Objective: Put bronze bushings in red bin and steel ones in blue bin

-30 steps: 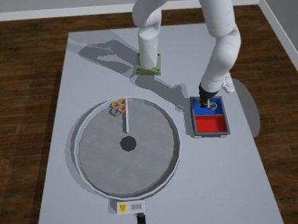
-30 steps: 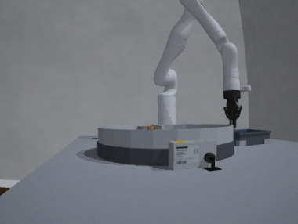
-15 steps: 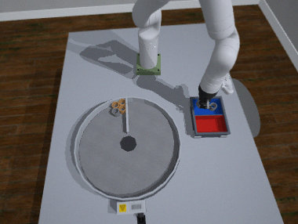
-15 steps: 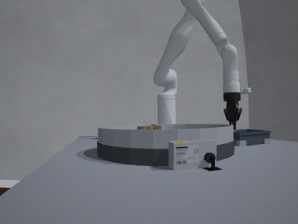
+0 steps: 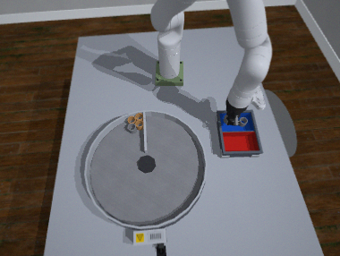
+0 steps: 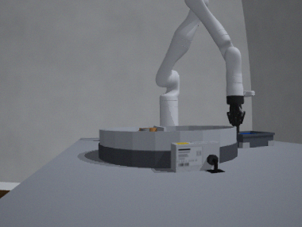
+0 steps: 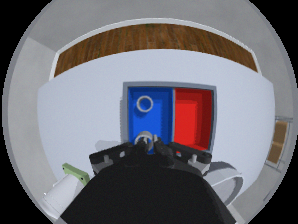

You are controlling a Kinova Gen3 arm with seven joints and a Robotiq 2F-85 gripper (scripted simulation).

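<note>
My gripper is now 4 cm short of the bin, 4 cm to the right of it and 3 cm above it. From my hand the other things lie so: round grey turntable (19 cm ahead, 31 cm to the right, 1 cm below).
</note>
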